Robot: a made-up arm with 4 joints. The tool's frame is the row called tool. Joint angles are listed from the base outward.
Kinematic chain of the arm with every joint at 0, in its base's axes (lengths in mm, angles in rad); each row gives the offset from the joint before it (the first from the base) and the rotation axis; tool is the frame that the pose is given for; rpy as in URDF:
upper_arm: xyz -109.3 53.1 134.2 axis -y
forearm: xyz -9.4 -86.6 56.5 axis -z
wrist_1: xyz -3.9 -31 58.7 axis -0.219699 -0.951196 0.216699
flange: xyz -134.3 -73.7 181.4 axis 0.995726 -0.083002 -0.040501
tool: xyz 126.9 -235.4 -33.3 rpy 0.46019 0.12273 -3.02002
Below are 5 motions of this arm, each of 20 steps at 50 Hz.
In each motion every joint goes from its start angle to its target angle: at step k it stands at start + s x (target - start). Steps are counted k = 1, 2, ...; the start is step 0. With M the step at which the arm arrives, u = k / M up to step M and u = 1 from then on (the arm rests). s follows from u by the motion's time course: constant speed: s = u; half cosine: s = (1 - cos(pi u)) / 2; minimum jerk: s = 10 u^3 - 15 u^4 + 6 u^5.
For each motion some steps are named. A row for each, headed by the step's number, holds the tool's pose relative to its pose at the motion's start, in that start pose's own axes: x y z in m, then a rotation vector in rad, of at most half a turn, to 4 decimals.
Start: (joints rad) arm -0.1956 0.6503 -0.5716 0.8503
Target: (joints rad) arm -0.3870 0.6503 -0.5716 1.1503
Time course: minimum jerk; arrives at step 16
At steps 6, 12, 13, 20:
6: 0.0026 -0.0183 -0.0075 -0.0421 -0.0152 -0.0469
12: 0.0059 -0.0614 -0.0250 -0.1343 -0.0387 -0.1583
13: 0.0060 -0.0653 -0.0266 -0.1422 -0.0400 -0.1684
20: 0.0060 -0.0687 -0.0281 -0.1493 -0.0411 -0.1774

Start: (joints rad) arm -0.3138 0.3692 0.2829 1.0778
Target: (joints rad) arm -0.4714 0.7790 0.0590 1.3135
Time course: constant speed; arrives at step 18
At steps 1, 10, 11, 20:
1: 0.0043 -0.0027 -0.0006 0.0007 -0.0027 -0.0322
10: 0.0378 -0.0332 -0.0075 0.0089 -0.0005 -0.3219
11: 0.0408 -0.0371 -0.0085 0.0101 0.0028 -0.3539
20: 0.0574 -0.0666 -0.0174 0.0203 0.0433 -0.5742

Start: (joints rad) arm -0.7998 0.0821 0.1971 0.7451
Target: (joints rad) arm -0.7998 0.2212 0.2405 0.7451
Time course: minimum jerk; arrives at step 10
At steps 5, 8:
5: 0.0155 -0.0029 0.0074 0.0309 0.0338 -0.0506
8: 0.0291 -0.0065 0.0137 0.0593 0.0633 -0.0949

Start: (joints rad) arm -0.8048 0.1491 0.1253 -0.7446
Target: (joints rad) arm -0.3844 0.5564 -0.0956 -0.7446
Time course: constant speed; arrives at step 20
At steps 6, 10, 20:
6: 0.0733 -0.0165 0.0015 -0.0247 -0.1055 -0.1103
10: 0.1209 -0.0342 0.0004 -0.0546 -0.1728 -0.1849
20: 0.2311 -0.1021 -0.0089 -0.1748 -0.3249 -0.3707

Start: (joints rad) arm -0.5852 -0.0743 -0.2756 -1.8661
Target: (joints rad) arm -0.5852 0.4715 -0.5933 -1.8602
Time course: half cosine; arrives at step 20
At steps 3, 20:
3: -0.0035 -0.0039 -0.0040 -0.0209 -0.0108 0.0294
20: -0.0255 -0.1219 -0.0689 -0.4471 -0.1800 0.4927

